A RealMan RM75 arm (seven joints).
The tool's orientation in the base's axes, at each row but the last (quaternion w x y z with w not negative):
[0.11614, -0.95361, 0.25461, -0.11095]
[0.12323, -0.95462, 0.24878, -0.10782]
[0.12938, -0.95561, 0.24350, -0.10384]
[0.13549, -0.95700, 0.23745, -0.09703]
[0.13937, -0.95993, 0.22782, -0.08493]
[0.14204, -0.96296, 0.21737, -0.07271]
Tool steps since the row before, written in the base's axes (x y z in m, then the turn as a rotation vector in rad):
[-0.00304, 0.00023, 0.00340, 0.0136, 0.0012, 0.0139]
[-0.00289, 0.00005, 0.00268, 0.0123, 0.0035, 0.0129]
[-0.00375, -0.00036, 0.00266, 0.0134, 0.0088, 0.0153]
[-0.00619, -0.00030, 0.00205, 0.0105, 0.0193, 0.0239]
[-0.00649, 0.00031, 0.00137, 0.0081, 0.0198, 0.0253]
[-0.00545, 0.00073, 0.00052, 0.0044, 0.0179, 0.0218]
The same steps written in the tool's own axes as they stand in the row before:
[-0.00217, 0.00026, -0.00401, 0.0130, -0.0111, -0.0093]
[-0.00210, 0.00048, -0.00330, 0.0106, -0.0122, -0.0083]
[-0.00269, 0.00116, -0.00356, 0.0093, -0.0179, -0.0092]
[-0.00498, 0.00228, -0.00355, 0.0027, -0.0282, -0.0158]
[-0.00573, 0.00200, -0.00270, 0.0005, -0.0281, -0.0176]
[-0.00516, 0.00138, -0.00142, -0.0022, -0.0239, -0.0155]

